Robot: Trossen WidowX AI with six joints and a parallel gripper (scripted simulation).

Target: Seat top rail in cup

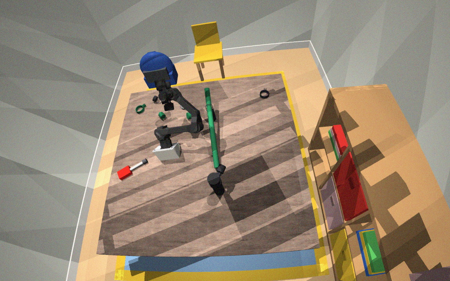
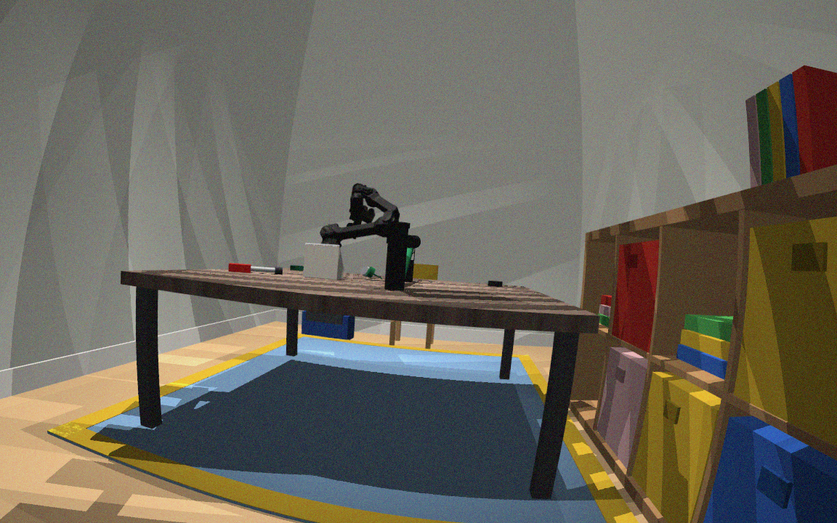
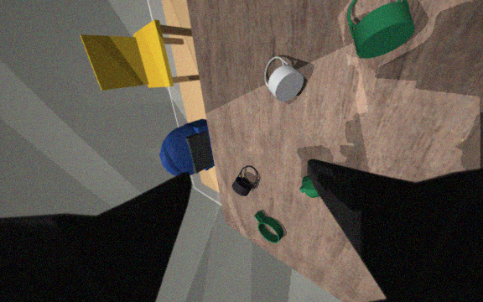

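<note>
Now: the dark rail-end cup 56 cm to the right of my gripper tip, 32 cm ahead of it and 5 cm below it. The rest, counted from my gripper tip: red-handled tool (42 cm to the right, 29 cm behind, 19 cm below); then white cap (19 cm below, 8 cm to the left, 6 cm ahead).
</note>
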